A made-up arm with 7 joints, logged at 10 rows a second.
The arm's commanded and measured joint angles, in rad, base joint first. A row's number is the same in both.
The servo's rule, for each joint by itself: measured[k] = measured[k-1] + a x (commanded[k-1-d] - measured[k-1]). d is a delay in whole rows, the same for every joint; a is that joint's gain. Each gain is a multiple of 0.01, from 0.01 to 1. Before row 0 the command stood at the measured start. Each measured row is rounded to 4 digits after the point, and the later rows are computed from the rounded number. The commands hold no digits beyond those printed.
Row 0, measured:
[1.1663, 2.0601, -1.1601, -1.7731, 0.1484, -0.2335, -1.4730]
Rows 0 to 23, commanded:
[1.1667, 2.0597, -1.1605, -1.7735, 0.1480, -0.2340, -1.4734]
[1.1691, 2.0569, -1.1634, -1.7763, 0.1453, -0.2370, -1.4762]
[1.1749, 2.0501, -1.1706, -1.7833, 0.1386, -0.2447, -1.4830]
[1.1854, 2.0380, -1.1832, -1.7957, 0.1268, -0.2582, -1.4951]
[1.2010, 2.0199, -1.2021, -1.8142, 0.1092, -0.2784, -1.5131]
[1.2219, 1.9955, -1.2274, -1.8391, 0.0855, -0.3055, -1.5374]
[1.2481, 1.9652, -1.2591, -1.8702, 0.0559, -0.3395, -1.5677]
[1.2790, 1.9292, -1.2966, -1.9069, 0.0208, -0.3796, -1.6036]
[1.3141, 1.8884, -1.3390, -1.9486, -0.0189, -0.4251, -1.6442]
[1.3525, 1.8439, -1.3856, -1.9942, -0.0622, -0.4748, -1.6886]
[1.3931, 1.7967, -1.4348, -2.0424, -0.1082, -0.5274, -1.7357]
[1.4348, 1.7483, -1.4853, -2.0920, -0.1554, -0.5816, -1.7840]
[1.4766, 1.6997, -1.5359, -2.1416, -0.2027, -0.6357, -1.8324]
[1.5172, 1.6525, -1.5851, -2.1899, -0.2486, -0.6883, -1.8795]
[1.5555, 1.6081, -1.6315, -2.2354, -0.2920, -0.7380, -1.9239]
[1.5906, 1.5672, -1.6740, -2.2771, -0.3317, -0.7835, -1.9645]
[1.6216, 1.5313, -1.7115, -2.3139, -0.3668, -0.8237, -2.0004]
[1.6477, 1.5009, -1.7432, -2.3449, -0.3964, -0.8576, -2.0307]
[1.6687, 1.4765, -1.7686, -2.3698, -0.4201, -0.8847, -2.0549]
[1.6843, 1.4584, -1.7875, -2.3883, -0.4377, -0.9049, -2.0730]
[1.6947, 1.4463, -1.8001, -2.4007, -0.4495, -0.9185, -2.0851]
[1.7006, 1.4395, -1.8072, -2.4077, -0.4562, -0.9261, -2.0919]
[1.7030, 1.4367, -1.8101, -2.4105, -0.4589, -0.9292, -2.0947]
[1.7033, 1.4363, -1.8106, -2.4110, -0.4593, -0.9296, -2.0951]
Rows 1 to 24, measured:
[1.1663, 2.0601, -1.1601, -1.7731, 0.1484, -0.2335, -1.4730]
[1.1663, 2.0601, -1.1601, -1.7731, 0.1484, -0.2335, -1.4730]
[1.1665, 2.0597, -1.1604, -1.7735, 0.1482, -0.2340, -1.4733]
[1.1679, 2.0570, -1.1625, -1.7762, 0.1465, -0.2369, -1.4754]
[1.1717, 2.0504, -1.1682, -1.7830, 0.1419, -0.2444, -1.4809]
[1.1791, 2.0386, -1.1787, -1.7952, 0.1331, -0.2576, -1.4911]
[1.1909, 2.0208, -1.1951, -1.8134, 0.1192, -0.2776, -1.5069]
[1.2076, 1.9968, -1.2177, -1.8381, 0.0997, -0.3044, -1.5289]
[1.2295, 1.9668, -1.2467, -1.8689, 0.0743, -0.3381, -1.5568]
[1.2562, 1.9311, -1.2816, -1.9054, 0.0433, -0.3779, -1.5905]
[1.2875, 1.8905, -1.3218, -1.9469, 0.0072, -0.4232, -1.6292]
[1.3226, 1.8462, -1.3665, -1.9923, -0.0331, -0.4727, -1.6720]
[1.3607, 1.7992, -1.4143, -2.0404, -0.0767, -0.5252, -1.7179]
[1.4007, 1.7508, -1.4640, -2.0899, -0.1223, -0.5793, -1.7655]
[1.4417, 1.7023, -1.5143, -2.1395, -0.1689, -0.6334, -1.8137]
[1.4825, 1.6550, -1.5639, -2.1879, -0.2151, -0.6861, -1.8611]
[1.5219, 1.6104, -1.6112, -2.2335, -0.2597, -0.7359, -1.9063]
[1.5590, 1.5694, -1.6552, -2.2754, -0.3015, -0.7816, -1.9482]
[1.5928, 1.5332, -1.6946, -2.3124, -0.3394, -0.8220, -1.9858]
[1.6224, 1.5025, -1.7286, -2.3436, -0.3725, -0.8562, -2.0181]
[1.6474, 1.4778, -1.7566, -2.3688, -0.4001, -0.8836, -2.0446]
[1.6673, 1.4594, -1.7782, -2.3875, -0.4219, -0.9040, -2.0650]
[1.6821, 1.4470, -1.7935, -2.4002, -0.4379, -0.9179, -2.0795]
[1.6921, 1.4399, -1.8031, -2.4074, -0.4485, -0.9258, -2.0884]
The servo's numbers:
d 2
a 0.54 0.95 0.70 0.96 0.58 0.96 0.72

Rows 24 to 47, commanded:
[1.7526, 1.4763, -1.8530, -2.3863, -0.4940, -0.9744, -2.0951]
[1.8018, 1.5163, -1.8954, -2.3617, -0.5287, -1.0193, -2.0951]
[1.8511, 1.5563, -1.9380, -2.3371, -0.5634, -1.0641, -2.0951]
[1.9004, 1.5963, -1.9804, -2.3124, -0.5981, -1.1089, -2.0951]
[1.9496, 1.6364, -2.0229, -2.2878, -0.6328, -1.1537, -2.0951]
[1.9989, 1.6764, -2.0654, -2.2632, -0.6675, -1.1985, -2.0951]
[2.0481, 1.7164, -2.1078, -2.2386, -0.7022, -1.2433, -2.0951]
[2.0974, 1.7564, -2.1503, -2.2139, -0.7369, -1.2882, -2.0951]
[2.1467, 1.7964, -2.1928, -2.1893, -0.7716, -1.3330, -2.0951]
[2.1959, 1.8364, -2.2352, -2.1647, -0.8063, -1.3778, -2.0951]
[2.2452, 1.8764, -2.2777, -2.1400, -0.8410, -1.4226, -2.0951]
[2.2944, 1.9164, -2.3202, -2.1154, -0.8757, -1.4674, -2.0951]
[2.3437, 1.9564, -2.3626, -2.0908, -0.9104, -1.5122, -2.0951]
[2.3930, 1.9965, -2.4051, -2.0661, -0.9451, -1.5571, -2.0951]
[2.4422, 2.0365, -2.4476, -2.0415, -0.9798, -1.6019, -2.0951]
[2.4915, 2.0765, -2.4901, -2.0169, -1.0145, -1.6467, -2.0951]
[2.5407, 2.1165, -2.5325, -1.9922, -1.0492, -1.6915, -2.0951]
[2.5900, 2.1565, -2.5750, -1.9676, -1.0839, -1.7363, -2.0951]
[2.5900, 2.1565, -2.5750, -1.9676, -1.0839, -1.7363, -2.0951]
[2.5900, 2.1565, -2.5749, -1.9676, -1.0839, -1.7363, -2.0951]
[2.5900, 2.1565, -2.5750, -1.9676, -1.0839, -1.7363, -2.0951]
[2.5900, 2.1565, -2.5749, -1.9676, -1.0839, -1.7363, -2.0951]
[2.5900, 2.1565, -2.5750, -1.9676, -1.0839, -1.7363, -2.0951]
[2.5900, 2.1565, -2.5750, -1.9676, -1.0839, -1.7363, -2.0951]
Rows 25 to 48, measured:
[1.6980, 1.4369, -1.8080, -2.4104, -0.4545, -0.9291, -2.0929]
[1.7009, 1.4363, -1.8098, -2.4110, -0.4573, -0.9296, -2.0945]
[1.7288, 1.4743, -1.8400, -2.3873, -0.4786, -0.9726, -2.0949]
[1.7682, 1.5142, -1.8788, -2.3627, -0.5077, -1.0174, -2.0950]
[1.8130, 1.5542, -1.9202, -2.3381, -0.5400, -1.0622, -2.0951]
[1.8602, 1.5942, -1.9623, -2.3134, -0.5737, -1.1070, -2.0951]
[1.9085, 1.6343, -2.0047, -2.2888, -0.6080, -1.1518, -2.0951]
[1.9573, 1.6743, -2.0472, -2.2642, -0.6425, -1.1966, -2.0951]
[2.0063, 1.7143, -2.0896, -2.2396, -0.6771, -1.2414, -2.0951]
[2.0555, 1.7543, -2.1321, -2.2149, -0.7118, -1.2863, -2.0951]
[2.1047, 1.7943, -2.1746, -2.1903, -0.7465, -1.3311, -2.0951]
[2.1539, 1.8343, -2.2170, -2.1657, -0.7812, -1.3759, -2.0951]
[2.2032, 1.8743, -2.2595, -2.1410, -0.8159, -1.4207, -2.0951]
[2.2524, 1.9143, -2.3020, -2.1164, -0.8506, -1.4655, -2.0951]
[2.3017, 1.9543, -2.3444, -2.0918, -0.8853, -1.5103, -2.0951]
[2.3510, 1.9944, -2.3869, -2.0671, -0.9200, -1.5552, -2.0951]
[2.4002, 2.0344, -2.4294, -2.0425, -0.9547, -1.6000, -2.0951]
[2.4495, 2.0744, -2.4719, -2.0179, -0.9894, -1.6448, -2.0951]
[2.4987, 2.1144, -2.5143, -1.9932, -1.0241, -1.6896, -2.0951]
[2.5480, 2.1544, -2.5568, -1.9686, -1.0588, -1.7344, -2.0951]
[2.5707, 2.1564, -2.5695, -1.9676, -1.0734, -1.7362, -2.0951]
[2.5811, 2.1565, -2.5733, -1.9676, -1.0795, -1.7363, -2.0951]
[2.5859, 2.1565, -2.5745, -1.9676, -1.0821, -1.7363, -2.0951]
[2.5881, 2.1565, -2.5748, -1.9676, -1.0831, -1.7363, -2.0951]

